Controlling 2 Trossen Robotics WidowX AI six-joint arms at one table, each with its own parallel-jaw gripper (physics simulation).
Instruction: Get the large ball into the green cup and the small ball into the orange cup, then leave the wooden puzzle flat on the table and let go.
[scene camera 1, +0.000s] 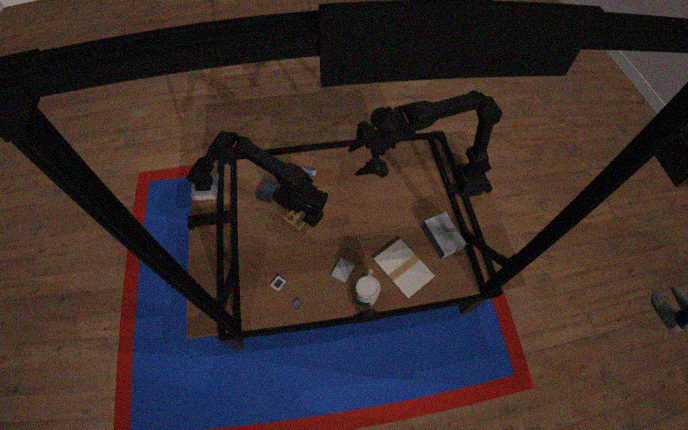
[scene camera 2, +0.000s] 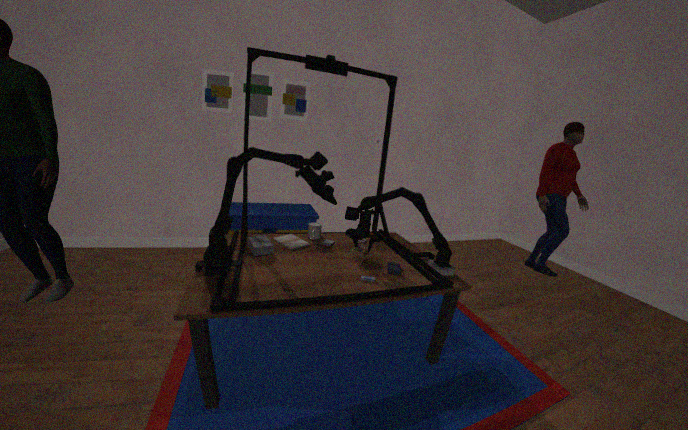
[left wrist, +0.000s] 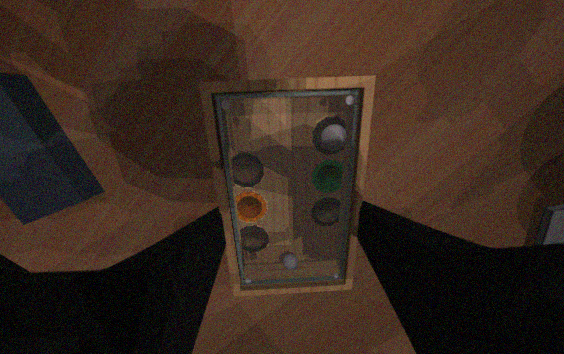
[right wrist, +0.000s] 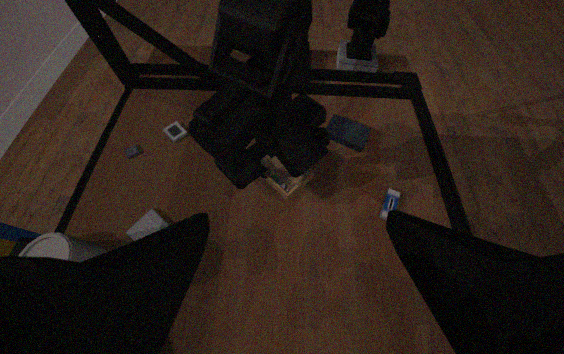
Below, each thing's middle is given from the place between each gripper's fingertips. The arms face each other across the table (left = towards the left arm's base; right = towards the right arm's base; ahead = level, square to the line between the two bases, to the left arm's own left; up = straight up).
Scene:
Now: left hand 1 cm short of the wooden puzzle (left wrist: 289, 155) and 1 cm to the left of it. From my left hand the other things lie so: dark blue pad (left wrist: 50, 175) (14 cm ahead, 13 cm to the left, 4 cm below).
My right hand is 4 cm past the wooden puzzle, 18 cm to the right of it and 26 cm above it. From my right hand the other things lie so: dark blue pad: 9 cm ahead, 32 cm to the left, 30 cm below.

